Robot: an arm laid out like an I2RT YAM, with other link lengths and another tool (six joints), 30 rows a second.
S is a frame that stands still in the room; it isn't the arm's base.
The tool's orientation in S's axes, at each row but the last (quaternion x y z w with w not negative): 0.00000 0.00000 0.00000 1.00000; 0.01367 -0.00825 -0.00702 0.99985; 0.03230 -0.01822 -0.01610 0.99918; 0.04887 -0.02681 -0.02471 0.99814; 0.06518 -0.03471 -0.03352 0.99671; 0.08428 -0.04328 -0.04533 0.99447; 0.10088 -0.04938 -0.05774 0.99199; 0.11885 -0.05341 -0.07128 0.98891; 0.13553 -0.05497 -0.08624 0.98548; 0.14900 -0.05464 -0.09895 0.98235; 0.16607 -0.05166 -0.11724 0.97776; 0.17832 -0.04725 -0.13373 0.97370
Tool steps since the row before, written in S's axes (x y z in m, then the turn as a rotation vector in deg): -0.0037 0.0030 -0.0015 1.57 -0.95 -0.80; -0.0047 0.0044 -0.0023 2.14 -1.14 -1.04; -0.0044 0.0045 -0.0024 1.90 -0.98 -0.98; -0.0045 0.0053 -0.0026 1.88 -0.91 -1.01; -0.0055 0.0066 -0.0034 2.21 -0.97 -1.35; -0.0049 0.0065 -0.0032 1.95 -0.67 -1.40; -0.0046 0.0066 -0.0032 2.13 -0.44 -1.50; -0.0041 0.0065 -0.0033 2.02 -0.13 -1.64; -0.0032 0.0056 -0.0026 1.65 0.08 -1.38; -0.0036 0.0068 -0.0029 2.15 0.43 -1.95; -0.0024 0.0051 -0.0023 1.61 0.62 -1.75; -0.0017 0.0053 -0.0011 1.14 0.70 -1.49
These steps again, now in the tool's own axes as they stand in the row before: -0.0037 0.0030 -0.0015 1.57 -0.95 -0.80; -0.0048 0.0043 -0.0023 2.14 -1.14 -1.04; -0.0046 0.0042 -0.0025 1.90 -0.98 -0.99; -0.0049 0.0048 -0.0028 1.87 -0.92 -1.02; -0.0062 0.0057 -0.0038 2.18 -1.00 -1.37; -0.0057 0.0054 -0.0037 1.89 -0.74 -1.45; -0.0056 0.0053 -0.0039 2.03 -0.51 -1.61; -0.0053 0.0049 -0.0042 1.86 -0.26 -1.80; -0.0044 0.0041 -0.0035 1.48 -0.05 -1.56; -0.0052 0.0048 -0.0042 1.85 0.19 -2.27; -0.0037 0.0034 -0.0034 1.30 0.32 -2.06; -0.0031 0.0040 -0.0026 0.83 0.37 -1.78
